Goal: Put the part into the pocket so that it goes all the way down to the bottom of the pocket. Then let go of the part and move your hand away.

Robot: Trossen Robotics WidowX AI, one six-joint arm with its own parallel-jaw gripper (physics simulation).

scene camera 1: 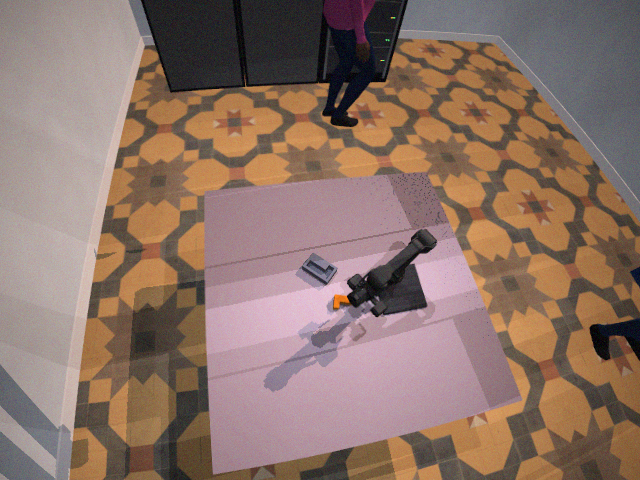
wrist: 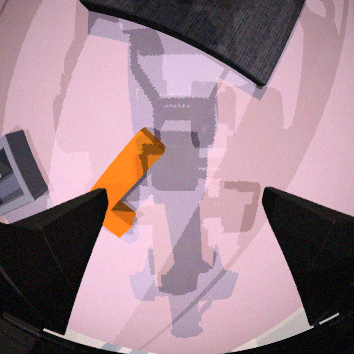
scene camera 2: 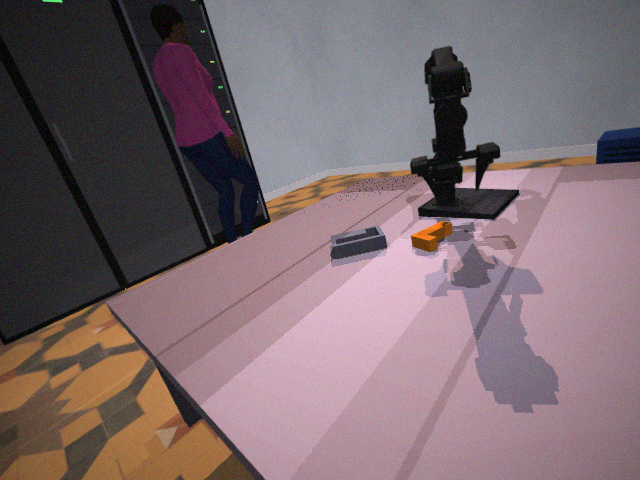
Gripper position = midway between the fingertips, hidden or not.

Note:
My gripper (scene camera 2: 456,193) is open, with nothing in its grasp. Also in view: an orange L-shaped part (scene camera 2: 426,239). I also see a grey pocket block (wrist: 29,184).
The orange L-shaped part also shows in the wrist view (wrist: 144,148). My gripper also shows in the wrist view (wrist: 186,195).

